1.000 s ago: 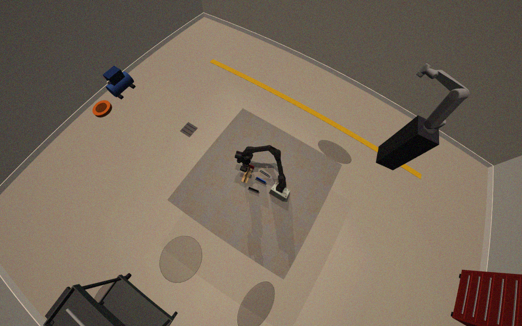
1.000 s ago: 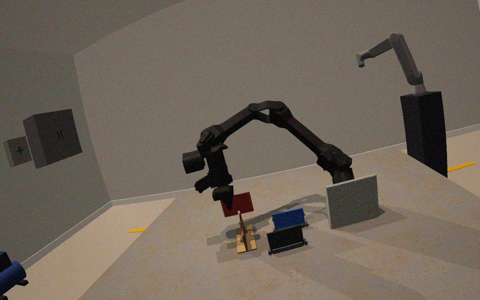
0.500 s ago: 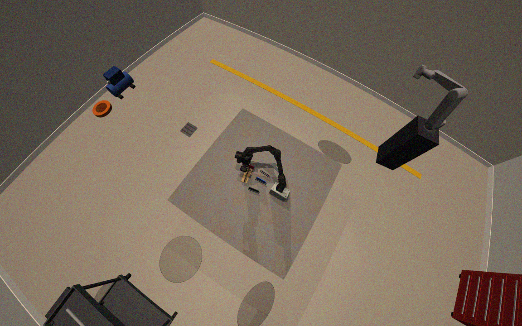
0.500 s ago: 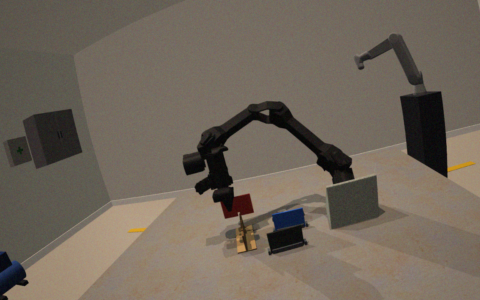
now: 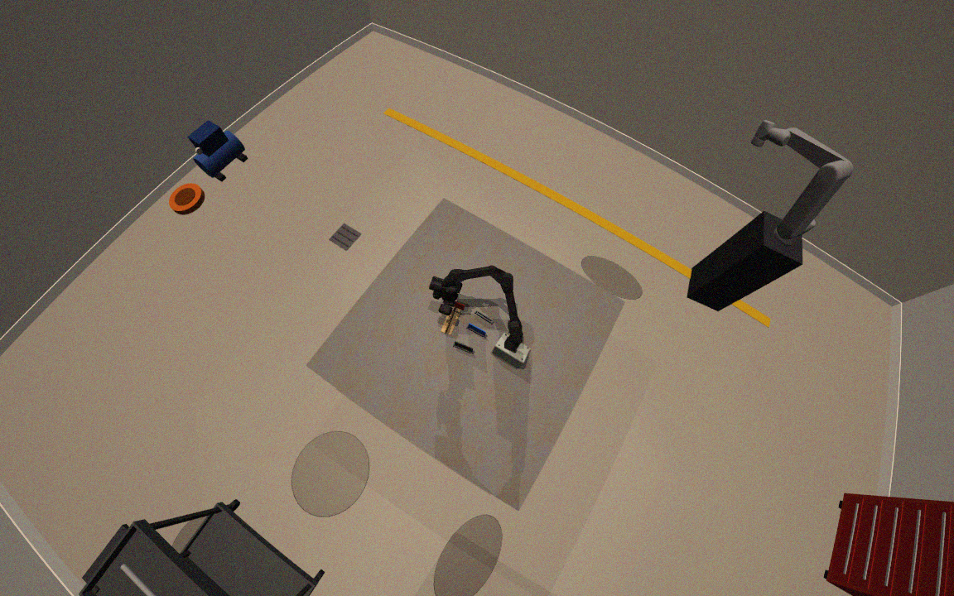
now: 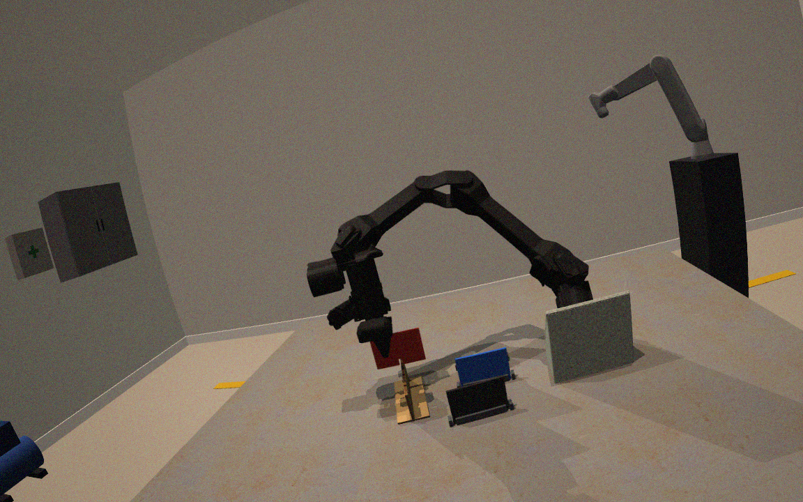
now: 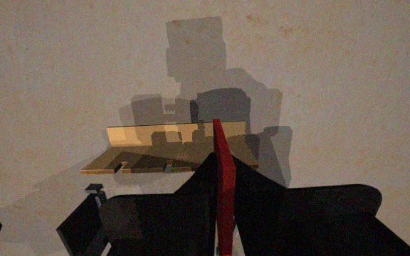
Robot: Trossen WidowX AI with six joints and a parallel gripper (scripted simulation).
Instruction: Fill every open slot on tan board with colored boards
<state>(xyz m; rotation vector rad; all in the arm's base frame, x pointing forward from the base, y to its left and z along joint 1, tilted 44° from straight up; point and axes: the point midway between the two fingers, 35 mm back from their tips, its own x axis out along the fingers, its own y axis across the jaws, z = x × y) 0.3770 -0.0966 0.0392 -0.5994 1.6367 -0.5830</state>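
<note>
Now: gripper tip 180 mm past the blue board, 60 mm to the right of it and 60 mm above it. Round my gripper tip: tan board 30 mm behind, 50 mm to the left, 60 mm below; red board 30 mm behind; black board 160 mm behind, 170 mm to the left, 60 mm below.
</note>
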